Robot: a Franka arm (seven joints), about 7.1 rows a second.
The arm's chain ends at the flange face. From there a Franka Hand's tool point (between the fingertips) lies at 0.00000 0.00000 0.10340 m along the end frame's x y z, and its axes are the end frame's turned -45 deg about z.
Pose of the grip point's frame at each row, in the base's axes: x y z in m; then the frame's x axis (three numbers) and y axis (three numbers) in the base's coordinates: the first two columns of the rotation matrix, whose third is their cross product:
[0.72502, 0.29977, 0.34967, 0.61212, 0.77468, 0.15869, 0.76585, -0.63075, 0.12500]
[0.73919, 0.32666, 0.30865, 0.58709, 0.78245, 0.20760, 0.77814, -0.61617, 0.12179]
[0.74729, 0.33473, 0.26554, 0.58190, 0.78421, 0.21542, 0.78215, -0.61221, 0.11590]
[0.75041, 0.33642, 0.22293, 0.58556, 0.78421, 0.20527, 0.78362, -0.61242, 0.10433]
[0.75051, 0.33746, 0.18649, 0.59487, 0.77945, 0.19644, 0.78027, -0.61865, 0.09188]
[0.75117, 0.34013, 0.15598, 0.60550, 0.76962, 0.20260, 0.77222, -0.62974, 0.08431]
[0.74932, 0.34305, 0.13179, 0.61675, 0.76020, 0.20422, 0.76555, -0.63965, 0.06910]
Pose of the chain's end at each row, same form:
[0.70466, 0.29512, 0.45094, 0.97437, 0.10177, 0.20060, 0.10870, -0.99379, -0.02382]
[0.71611, 0.31735, 0.40901, 0.96536, 0.11758, 0.23291, 0.13509, -0.98897, -0.06068]
[0.72426, 0.32428, 0.36580, 0.96453, 0.12162, 0.23428, 0.14160, -0.98742, -0.07037]
[0.72895, 0.32610, 0.32355, 0.96816, 0.12147, 0.21892, 0.14005, -0.98757, -0.07138]
[0.73054, 0.32726, 0.28743, 0.97237, 0.11370, 0.20387, 0.13110, -0.98861, -0.07394]
[0.73127, 0.32923, 0.25686, 0.97420, 0.09891, 0.20288, 0.11789, -0.98950, -0.08364]
[0.73038, 0.33129, 0.23276, 0.97743, 0.08524, 0.19327, 0.10522, -0.98984, -0.09554]

